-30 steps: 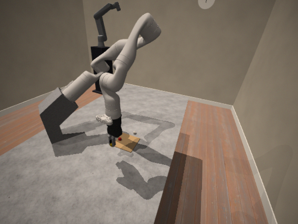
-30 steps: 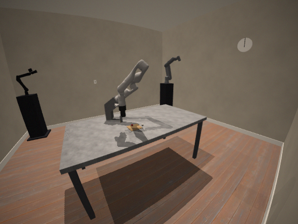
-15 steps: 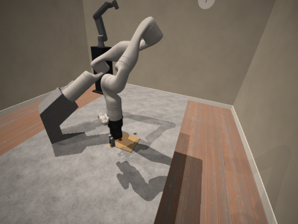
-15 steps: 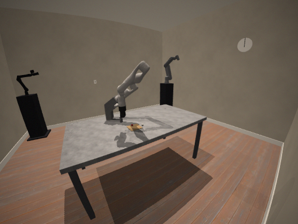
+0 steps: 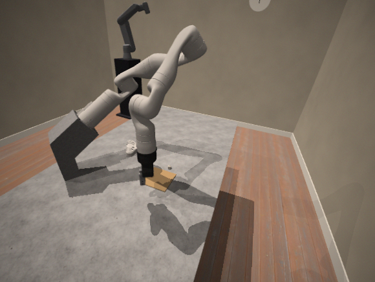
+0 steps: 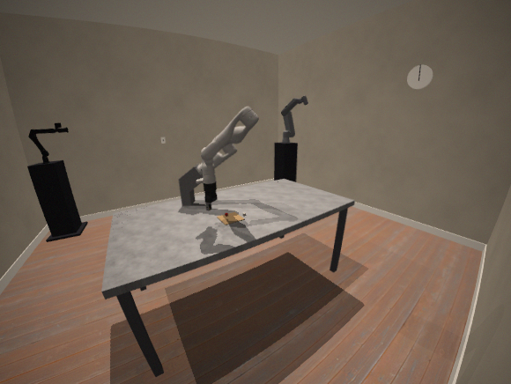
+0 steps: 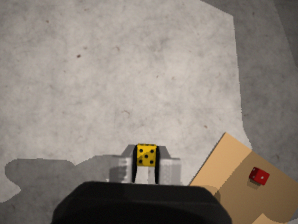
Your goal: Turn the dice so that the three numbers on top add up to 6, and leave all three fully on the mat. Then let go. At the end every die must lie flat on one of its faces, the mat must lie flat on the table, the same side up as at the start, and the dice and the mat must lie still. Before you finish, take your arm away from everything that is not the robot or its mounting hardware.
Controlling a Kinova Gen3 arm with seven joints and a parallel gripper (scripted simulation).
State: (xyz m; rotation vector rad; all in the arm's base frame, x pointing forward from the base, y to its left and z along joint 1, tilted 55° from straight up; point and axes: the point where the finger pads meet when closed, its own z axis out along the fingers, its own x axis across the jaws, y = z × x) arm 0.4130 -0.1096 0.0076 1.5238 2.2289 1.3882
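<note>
My hand is 6 cm past the red die, 13 cm to the right of it and 10 cm above it. Round my hand: tan mat 1 cm behind, 14 cm to the left, 11 cm below; then white die 25 cm to the left, 11 cm below; then yellow die 1 cm below.
</note>
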